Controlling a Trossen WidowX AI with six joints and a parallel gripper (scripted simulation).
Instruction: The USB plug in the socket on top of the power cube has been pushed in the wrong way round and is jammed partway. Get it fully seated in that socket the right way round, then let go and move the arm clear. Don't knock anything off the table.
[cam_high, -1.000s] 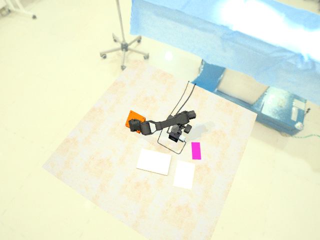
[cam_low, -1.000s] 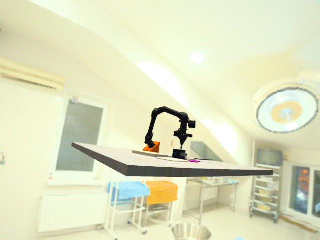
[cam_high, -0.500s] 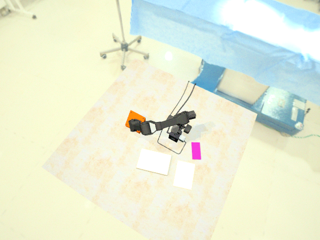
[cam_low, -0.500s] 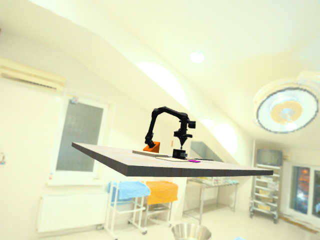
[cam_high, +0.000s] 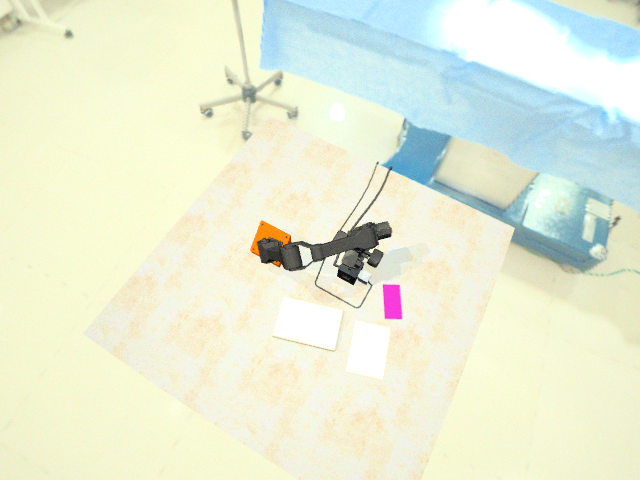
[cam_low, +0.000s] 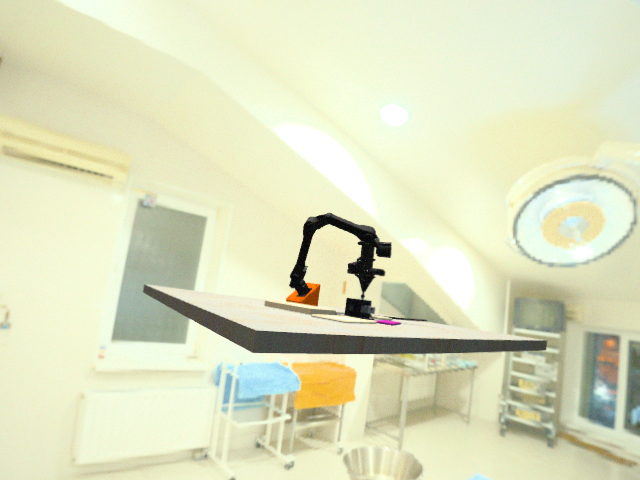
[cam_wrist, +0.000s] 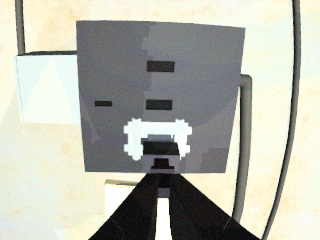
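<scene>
Now: the USB plug 2 cm below my gripper tip. Round my gripper tip: magenta card: 20 cm ahead, 6 cm to the right, 11 cm below.
</scene>
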